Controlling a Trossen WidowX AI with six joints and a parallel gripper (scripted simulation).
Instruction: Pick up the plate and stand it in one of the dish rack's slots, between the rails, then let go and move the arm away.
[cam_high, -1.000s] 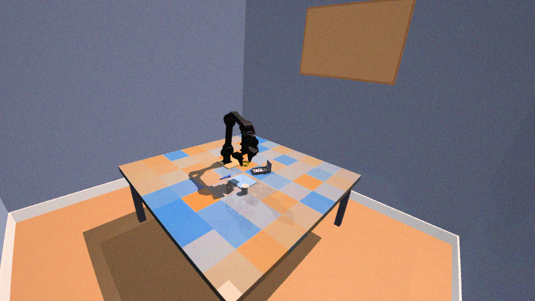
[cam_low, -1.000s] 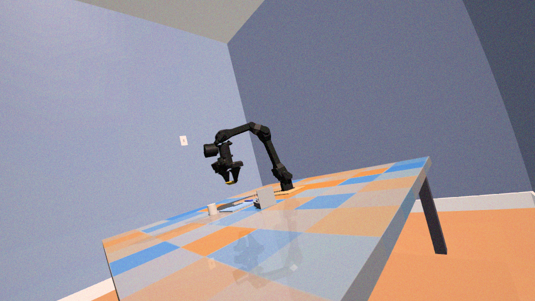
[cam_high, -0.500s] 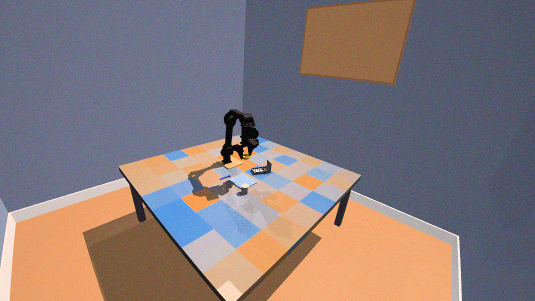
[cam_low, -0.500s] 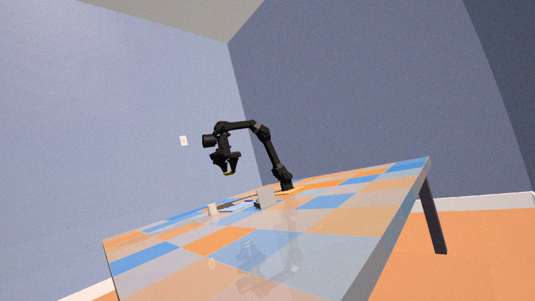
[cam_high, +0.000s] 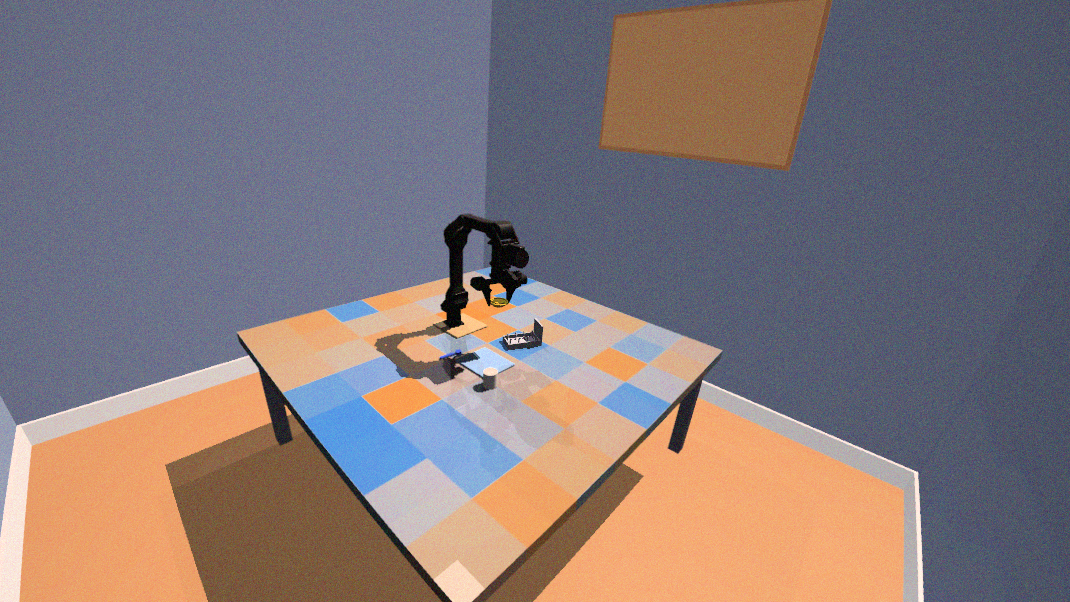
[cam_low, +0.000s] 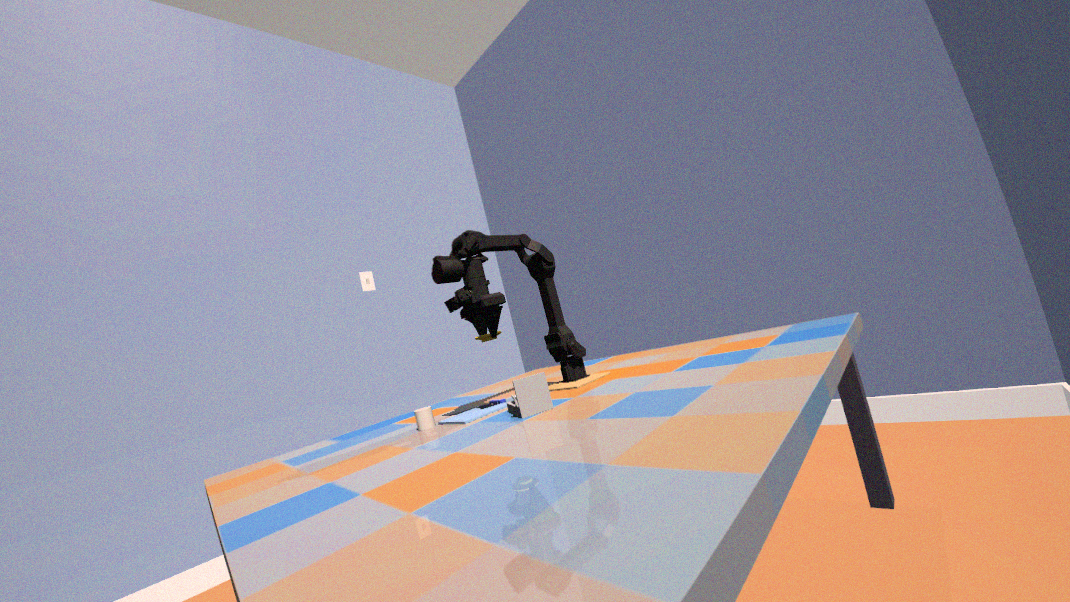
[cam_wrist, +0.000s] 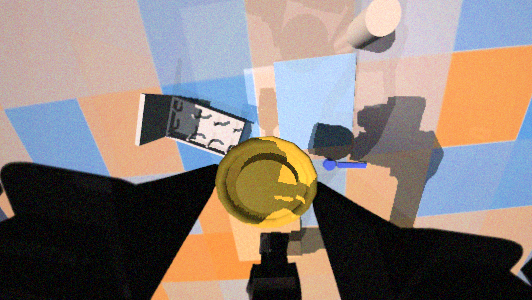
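The grey dish rack is 16 cm below my gripper tip and 11 cm to the left of it. Round my gripper tip: light blue mat 18 cm below, 8 cm to the right, 5 cm ahead; blue spoon 18 cm below, 15 cm to the right, 5 cm behind; yellow plate 1 cm above.
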